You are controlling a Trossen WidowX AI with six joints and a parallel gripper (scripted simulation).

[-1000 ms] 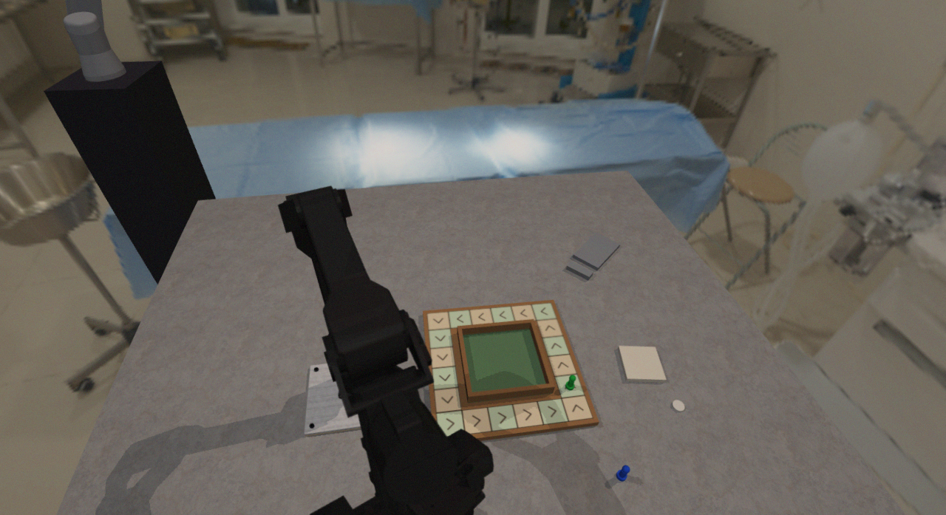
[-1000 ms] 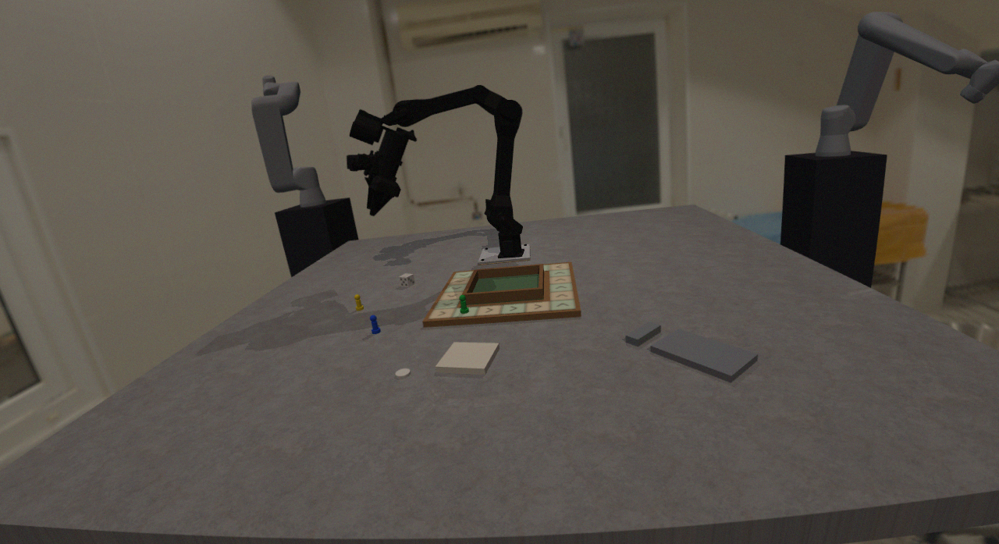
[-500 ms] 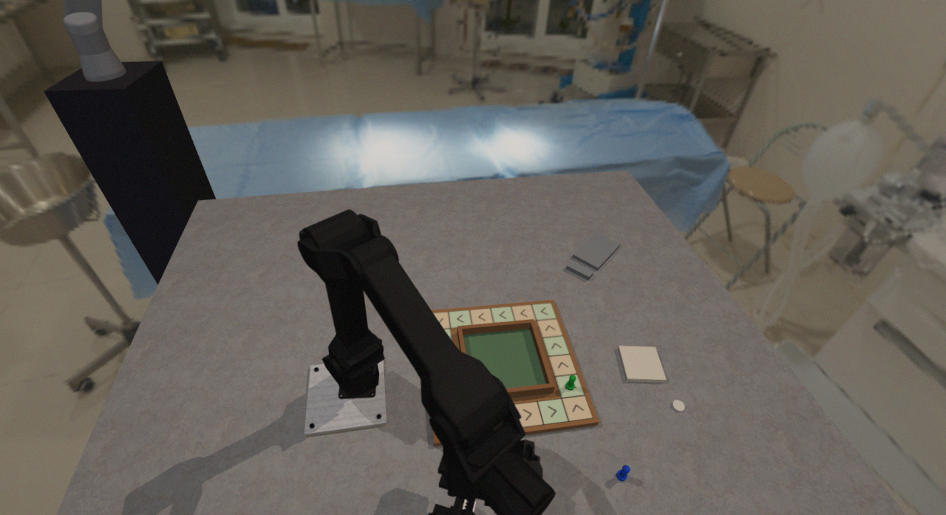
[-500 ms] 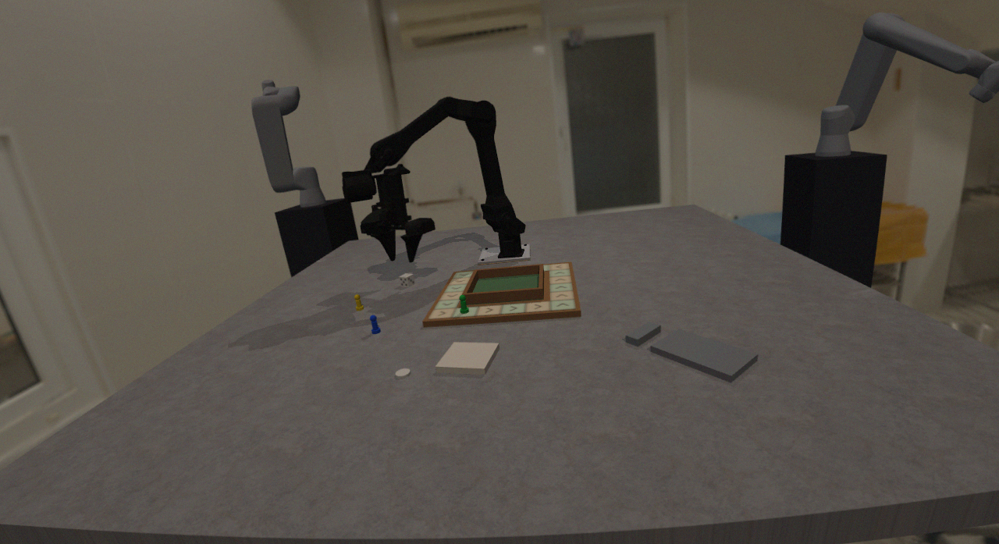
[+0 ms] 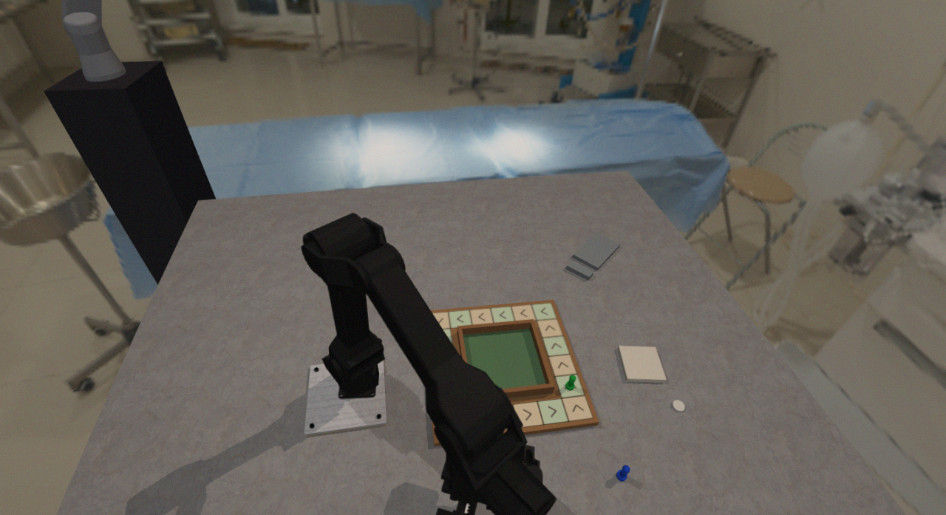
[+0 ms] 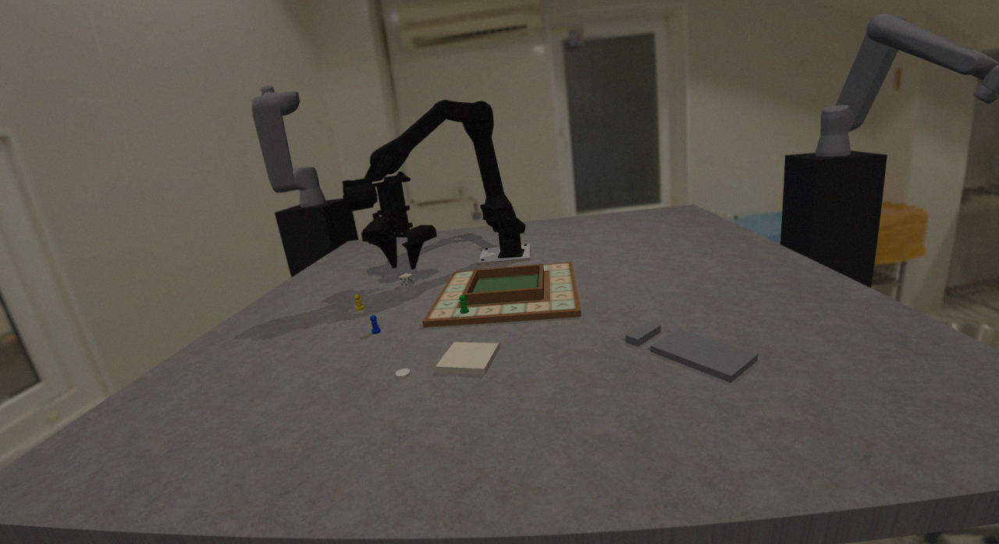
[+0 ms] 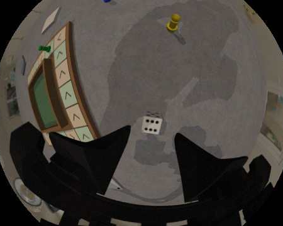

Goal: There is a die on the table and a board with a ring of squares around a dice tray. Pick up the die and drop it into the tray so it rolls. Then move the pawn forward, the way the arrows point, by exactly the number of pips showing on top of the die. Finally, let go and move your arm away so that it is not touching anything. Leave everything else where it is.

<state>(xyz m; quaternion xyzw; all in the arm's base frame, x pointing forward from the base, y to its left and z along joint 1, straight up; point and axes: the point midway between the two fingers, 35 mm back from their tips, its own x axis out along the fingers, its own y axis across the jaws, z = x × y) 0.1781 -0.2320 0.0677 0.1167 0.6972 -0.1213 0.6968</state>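
My gripper tip is now 3 cm above the white die. The rest, counted from my gripper tip: yellow pawn 14 cm ahead, 6 cm to the right, 3 cm below; then blue pawn 26 cm ahead, 4 cm to the left, 3 cm below; then green dice tray 26 cm to the left, 9 cm ahead, 4 cm below.
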